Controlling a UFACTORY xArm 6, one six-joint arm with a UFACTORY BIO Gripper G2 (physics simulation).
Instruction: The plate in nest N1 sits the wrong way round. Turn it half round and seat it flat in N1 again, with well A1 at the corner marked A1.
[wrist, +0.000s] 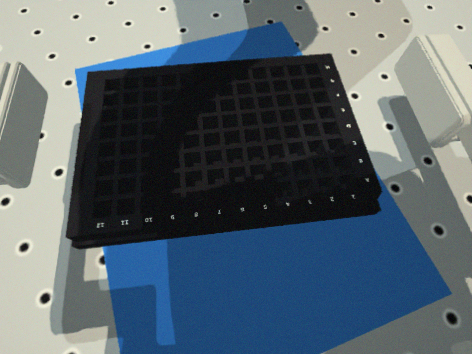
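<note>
The black plate (260, 122), a grid of square wells, lies across a blue rectangle in the middle of the wrist view, turned at an angle to it. Its numbers 1 to 12 run along the near edge, with 12 at the left and 1 at the right. Its letters run up the right edge, with A nearest, so well A1 is at the near right corner. The labels appear upside down. My gripper (230, 107) is open, one finger beyond each short side of the plate, touching neither. Nest N1 and its A1 mark cannot be made out.
The blue rectangle (280, 280) extends beyond the plate's far and near edges. Around it is a pale deck (25, 220) with rows of dark round holes. Shadows fall across the plate, the blue area and the deck.
</note>
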